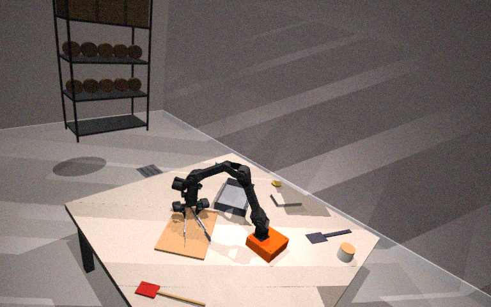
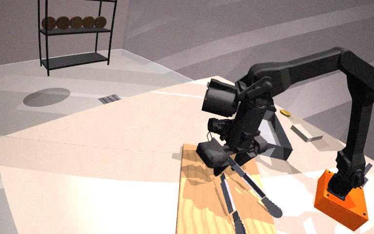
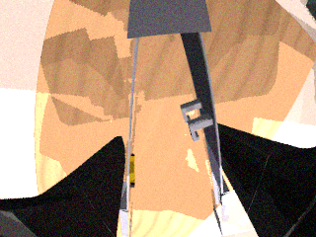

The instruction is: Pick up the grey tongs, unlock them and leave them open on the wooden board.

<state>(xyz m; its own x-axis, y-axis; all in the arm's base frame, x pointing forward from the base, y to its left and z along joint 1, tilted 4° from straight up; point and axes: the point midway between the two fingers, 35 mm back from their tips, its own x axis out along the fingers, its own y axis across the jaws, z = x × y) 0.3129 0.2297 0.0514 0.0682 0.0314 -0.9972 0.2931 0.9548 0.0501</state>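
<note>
My gripper tip is now 2 cm to the right of the yellow lock piece and 2 cm below it. From my gripper tip the other things lie so: red paddle: 31 cm behind, 30 cm to the left, 4 cm below; then roasting tin: 37 cm to the right, 6 cm ahead, 2 cm below; then wooden board: 4 cm below, 4 cm behind, 2 cm to the left.
</note>
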